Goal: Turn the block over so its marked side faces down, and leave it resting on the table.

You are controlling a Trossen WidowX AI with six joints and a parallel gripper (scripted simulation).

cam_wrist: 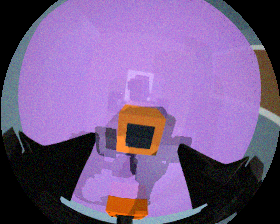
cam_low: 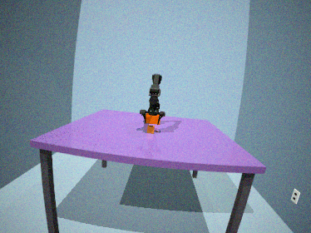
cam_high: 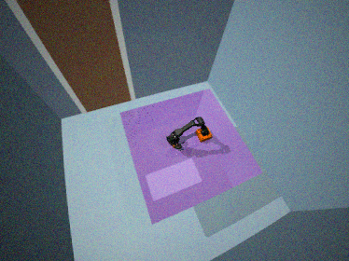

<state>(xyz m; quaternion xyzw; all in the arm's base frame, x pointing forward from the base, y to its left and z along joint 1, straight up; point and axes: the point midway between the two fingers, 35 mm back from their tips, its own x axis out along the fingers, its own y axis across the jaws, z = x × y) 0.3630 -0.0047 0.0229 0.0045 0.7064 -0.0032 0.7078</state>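
Now: gripper tip 30 mm above the block.
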